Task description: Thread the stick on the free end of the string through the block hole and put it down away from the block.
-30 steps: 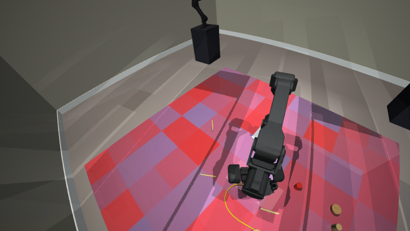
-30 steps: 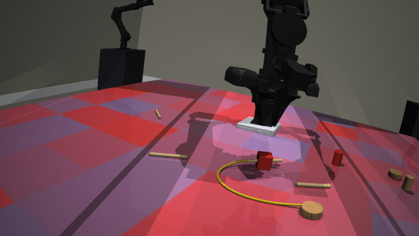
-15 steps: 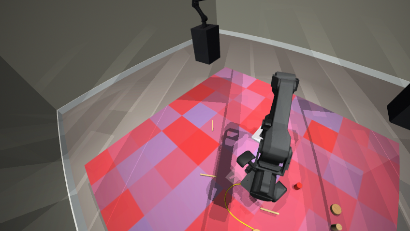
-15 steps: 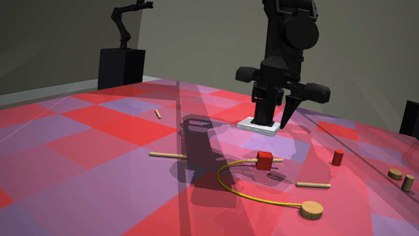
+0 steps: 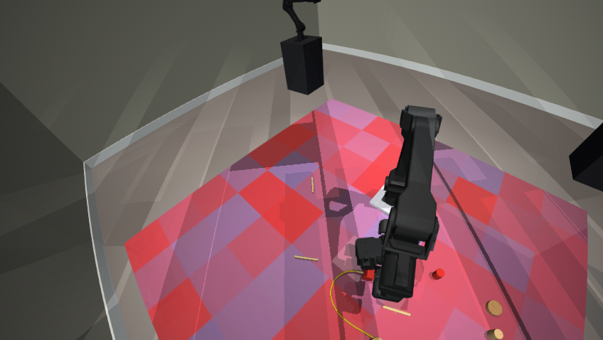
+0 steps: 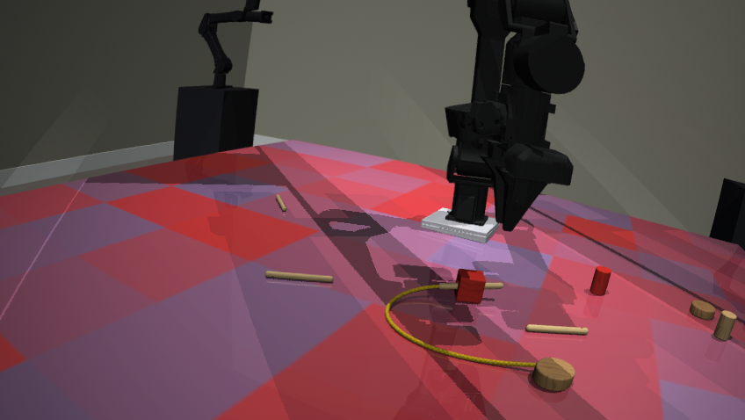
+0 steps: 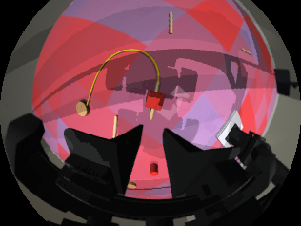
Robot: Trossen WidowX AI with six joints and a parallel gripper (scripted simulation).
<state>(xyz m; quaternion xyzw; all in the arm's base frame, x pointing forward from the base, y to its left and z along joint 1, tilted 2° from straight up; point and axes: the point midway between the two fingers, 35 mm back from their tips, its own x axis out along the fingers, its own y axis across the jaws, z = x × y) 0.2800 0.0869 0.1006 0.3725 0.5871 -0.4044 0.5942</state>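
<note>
Right now my gripper tip is 10 mm short of the red block, 20 mm to the left of it and 70 mm above it. Round my gripper tip: red cylinder: 100 mm behind, 150 mm to the left, 70 mm below; thin wooden stick: 10 mm ahead, 40 mm to the right, 80 mm below; round wooden button: 150 mm ahead, 90 mm to the left, 80 mm below.
</note>
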